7 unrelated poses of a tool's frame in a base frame.
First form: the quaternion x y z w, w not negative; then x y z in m.
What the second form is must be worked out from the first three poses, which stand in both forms.
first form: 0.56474, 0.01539, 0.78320, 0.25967, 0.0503, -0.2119, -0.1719
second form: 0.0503, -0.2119, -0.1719, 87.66, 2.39, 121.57
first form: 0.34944, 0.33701, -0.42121, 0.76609, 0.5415, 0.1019, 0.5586
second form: 0.5415, 0.1019, 0.5586, 43.49, 41.94, -52.42
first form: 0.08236, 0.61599, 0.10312, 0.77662, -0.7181, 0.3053, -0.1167
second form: -0.7181, 0.3053, -0.1167, 10.21, 76.36, 12.78
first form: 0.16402, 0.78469, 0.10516, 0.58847, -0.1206, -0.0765, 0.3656
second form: -0.1206, -0.0765, 0.3656, 21.89, 104.72, 14.03
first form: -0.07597, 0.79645, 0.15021, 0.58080, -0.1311, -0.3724, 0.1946
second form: -0.1311, -0.3724, 0.1946, -10.17, 106.63, 20.11
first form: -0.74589, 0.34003, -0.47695, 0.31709, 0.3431, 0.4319, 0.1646
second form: 0.3431, 0.4319, 0.1646, -112.49, 51.28, -71.93
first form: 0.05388, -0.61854, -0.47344, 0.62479, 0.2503, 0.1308, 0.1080
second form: 0.2503, 0.1308, 0.1080, 7.08, -81.33, -62.25
